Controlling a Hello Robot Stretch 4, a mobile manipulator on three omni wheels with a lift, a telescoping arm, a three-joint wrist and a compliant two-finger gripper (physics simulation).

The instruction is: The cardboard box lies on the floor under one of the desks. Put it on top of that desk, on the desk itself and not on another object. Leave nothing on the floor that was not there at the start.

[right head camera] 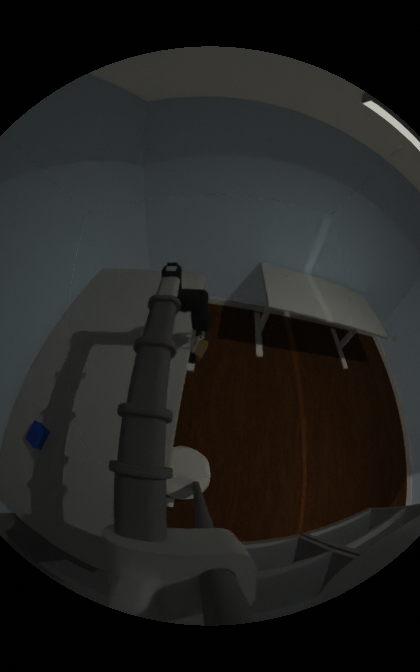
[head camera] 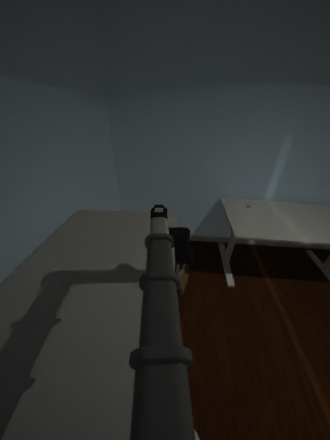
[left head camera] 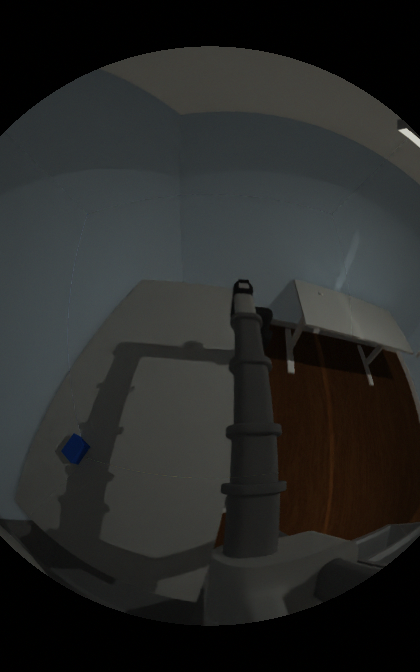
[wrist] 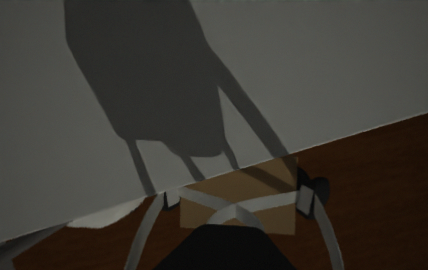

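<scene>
The brown cardboard box is between the two fingertips of my gripper, which is shut on it. In the wrist view the near edge of the large pale desk cuts across the box's upper left part and hides it. The box hangs beside that edge, over the brown floor, and appears to be lower than the desk top. The gripper's shadow falls on the desk top. In the left head view the box is hidden behind the arm.
A blue block lies on the large desk. A second pale desk stands at the right by the back wall. A white round object is beside the large desk's edge. My arm extends over the desk.
</scene>
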